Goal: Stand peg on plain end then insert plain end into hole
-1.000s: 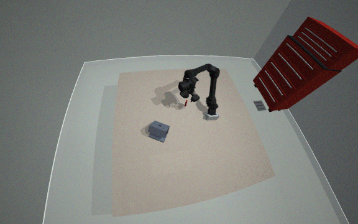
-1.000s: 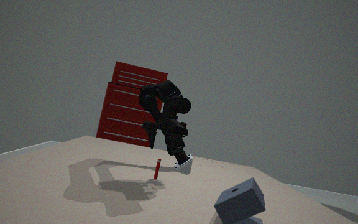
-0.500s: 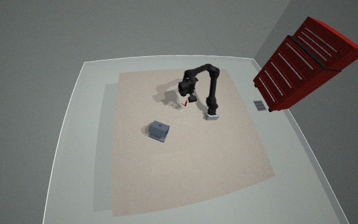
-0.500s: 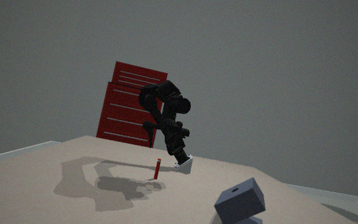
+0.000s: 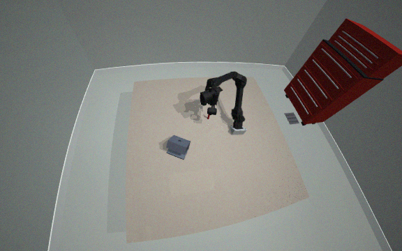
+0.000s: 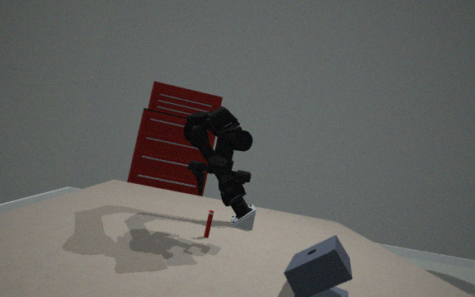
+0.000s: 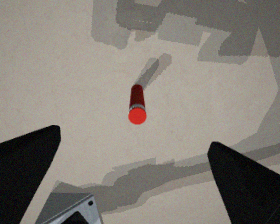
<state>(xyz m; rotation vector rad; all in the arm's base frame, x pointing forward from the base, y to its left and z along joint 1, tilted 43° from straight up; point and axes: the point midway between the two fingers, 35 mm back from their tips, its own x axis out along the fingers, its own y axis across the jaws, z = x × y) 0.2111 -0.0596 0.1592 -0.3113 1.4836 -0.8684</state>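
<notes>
Now: the red peg 6 cm below my gripper tip. Round my gripper tip: grey sloped panel: 27 cm ahead, 21 cm to the left, 5 cm below.
</notes>
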